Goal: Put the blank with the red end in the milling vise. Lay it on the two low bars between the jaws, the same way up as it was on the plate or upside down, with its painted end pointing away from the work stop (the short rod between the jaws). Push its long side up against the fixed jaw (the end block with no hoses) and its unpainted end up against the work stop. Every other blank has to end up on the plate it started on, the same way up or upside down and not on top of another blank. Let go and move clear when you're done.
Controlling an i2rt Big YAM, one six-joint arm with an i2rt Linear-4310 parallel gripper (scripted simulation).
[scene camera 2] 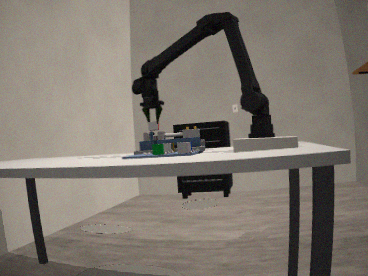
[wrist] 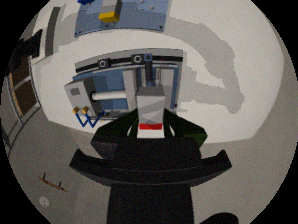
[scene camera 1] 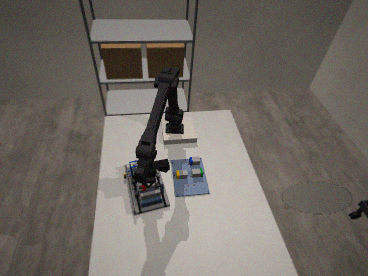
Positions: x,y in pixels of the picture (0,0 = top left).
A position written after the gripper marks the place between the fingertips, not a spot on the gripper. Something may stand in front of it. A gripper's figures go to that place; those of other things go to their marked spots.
The gripper (wrist: 150,111) is 0.13 m from the lens. A red-ended blank (wrist: 150,99) is 0.11 m from the lens.
